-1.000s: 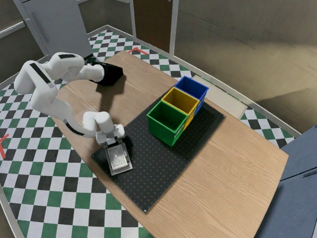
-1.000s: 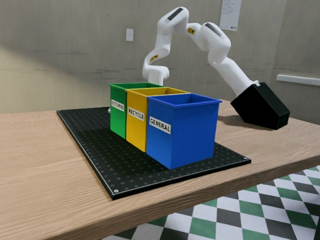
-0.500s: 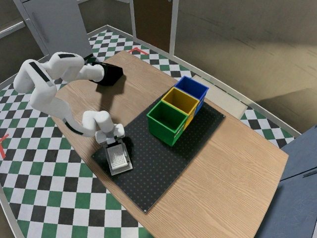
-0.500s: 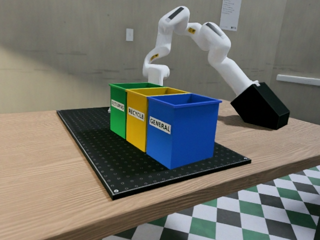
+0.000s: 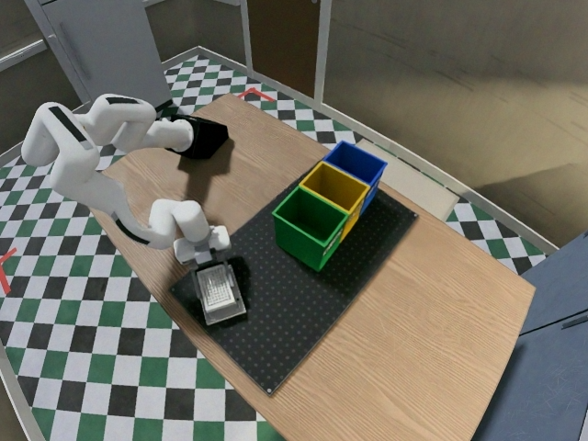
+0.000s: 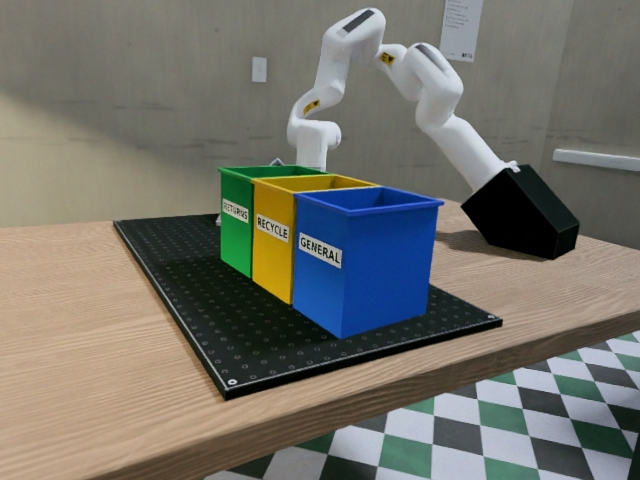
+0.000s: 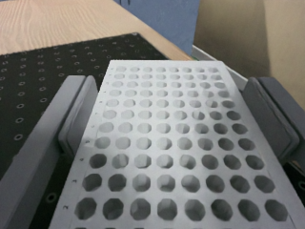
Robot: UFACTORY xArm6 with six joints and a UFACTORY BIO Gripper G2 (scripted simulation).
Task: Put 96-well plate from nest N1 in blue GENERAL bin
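Now: the grey plate nest n1 7 cm below my hand. Round my hand: green returns bin 31 cm to the left, 10 cm ahead, 1 cm above; then white 96-well plate 1 cm below; then yellow recycle bin 44 cm to the left, 9 cm ahead, 1 cm above.
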